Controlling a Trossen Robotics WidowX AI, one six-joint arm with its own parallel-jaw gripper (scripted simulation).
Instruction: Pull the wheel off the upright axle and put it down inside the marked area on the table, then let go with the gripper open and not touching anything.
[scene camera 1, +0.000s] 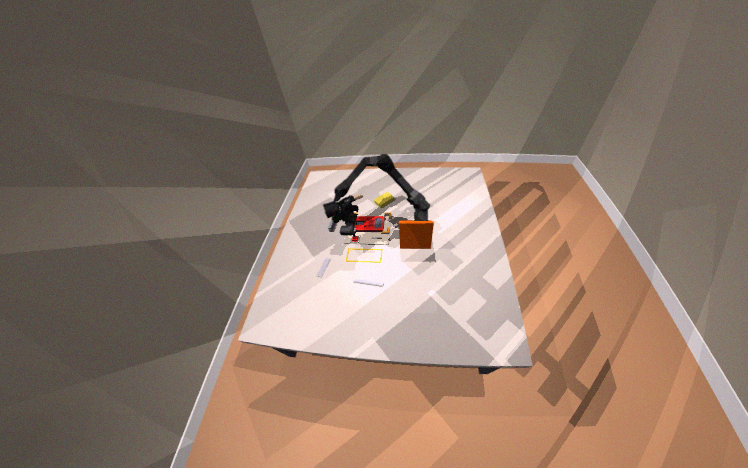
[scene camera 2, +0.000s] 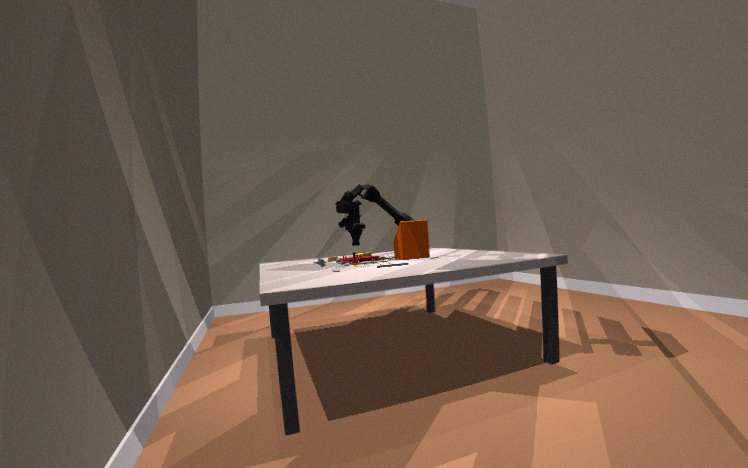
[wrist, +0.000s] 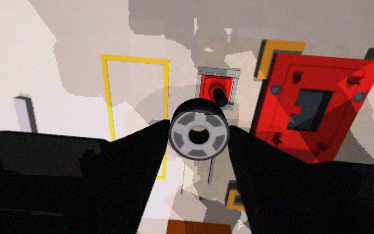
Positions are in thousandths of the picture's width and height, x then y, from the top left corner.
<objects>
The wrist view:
my gripper: 531, 549
wheel: 523, 622, held by my gripper
</objects>
